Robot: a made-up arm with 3 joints. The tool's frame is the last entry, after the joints. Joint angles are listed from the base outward. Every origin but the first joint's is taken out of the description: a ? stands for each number. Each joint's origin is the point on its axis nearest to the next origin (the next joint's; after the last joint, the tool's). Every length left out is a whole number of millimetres.
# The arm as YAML. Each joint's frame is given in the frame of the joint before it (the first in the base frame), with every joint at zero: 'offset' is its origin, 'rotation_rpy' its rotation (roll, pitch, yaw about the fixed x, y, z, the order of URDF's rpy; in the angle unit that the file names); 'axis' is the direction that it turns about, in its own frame. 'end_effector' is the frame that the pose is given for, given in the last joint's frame.
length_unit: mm
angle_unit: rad
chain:
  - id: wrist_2
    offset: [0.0, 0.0, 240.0]
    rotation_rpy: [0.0, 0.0, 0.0]
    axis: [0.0, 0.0, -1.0]
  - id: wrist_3
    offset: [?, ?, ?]
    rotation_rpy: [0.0, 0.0, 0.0]
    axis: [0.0, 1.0, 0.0]
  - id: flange
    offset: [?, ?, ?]
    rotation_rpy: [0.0, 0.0, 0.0]
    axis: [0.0, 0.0, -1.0]
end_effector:
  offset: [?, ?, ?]
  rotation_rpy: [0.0, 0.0, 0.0]
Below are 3 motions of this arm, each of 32 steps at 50 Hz.
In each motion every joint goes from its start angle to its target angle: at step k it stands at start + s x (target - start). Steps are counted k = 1, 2, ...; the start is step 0. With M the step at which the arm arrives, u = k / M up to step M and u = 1 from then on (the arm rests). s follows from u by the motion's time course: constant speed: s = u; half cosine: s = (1 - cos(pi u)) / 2; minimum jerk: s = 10 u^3 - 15 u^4 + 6 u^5.
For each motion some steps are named. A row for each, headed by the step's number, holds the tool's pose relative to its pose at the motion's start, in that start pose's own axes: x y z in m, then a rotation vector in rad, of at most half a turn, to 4 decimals.
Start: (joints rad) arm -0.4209 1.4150 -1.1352
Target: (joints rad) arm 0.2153 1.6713 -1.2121
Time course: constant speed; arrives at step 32
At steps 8, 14, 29, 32:
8: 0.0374 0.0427 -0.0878 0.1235 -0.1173 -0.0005
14: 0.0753 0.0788 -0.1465 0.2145 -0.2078 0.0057
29: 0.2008 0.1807 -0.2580 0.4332 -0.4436 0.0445
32: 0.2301 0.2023 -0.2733 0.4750 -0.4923 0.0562

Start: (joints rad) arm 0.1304 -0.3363 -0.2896
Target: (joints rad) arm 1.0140 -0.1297 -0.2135
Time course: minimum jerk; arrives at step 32
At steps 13, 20, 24, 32:
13: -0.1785 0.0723 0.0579 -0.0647 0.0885 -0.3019
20: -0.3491 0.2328 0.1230 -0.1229 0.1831 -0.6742
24: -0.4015 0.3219 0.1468 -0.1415 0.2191 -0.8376
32: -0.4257 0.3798 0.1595 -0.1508 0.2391 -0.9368

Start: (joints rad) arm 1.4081 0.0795 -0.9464
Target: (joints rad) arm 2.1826 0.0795 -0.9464
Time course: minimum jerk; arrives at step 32
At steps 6, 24, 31, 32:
6: -0.0156 0.0136 -0.0016 0.0018 -0.0024 -0.0377
24: -0.1864 0.3222 -0.0295 0.0322 -0.0447 -0.6921
31: -0.1923 0.3656 -0.0326 0.0359 -0.0499 -0.7718
32: -0.1923 0.3657 -0.0326 0.0360 -0.0499 -0.7721

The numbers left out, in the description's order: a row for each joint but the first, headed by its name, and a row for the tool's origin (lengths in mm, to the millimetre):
wrist_3: -58.0 -312.0 0.0
flange: -9.0 0.0 -224.0
tool: -50.0 -307.0 0.0

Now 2 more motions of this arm.
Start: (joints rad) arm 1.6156 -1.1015 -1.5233
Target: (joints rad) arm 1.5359 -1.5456 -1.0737
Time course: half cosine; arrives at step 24
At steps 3, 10, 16, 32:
3: -0.0042 -0.0033 0.0040 -0.0167 -0.0037 -0.0158
10: -0.0411 -0.0256 0.0378 -0.1597 -0.0487 -0.1551
16: -0.0826 -0.0372 0.0714 -0.3143 -0.1279 -0.3161
32: -0.1089 -0.0380 0.0884 -0.4096 -0.1959 -0.4223

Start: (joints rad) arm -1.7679 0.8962 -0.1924
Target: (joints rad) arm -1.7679 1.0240 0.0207
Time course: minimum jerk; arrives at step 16
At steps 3, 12, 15, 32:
3: -0.0046 0.0008 0.0000 0.0012 0.0061 -0.0104
12: -0.0821 0.0199 0.0082 0.0111 0.1142 -0.1908
15: -0.0911 0.0228 0.0101 0.0110 0.1273 -0.2123
32: -0.0913 0.0229 0.0102 0.0110 0.1276 -0.2128

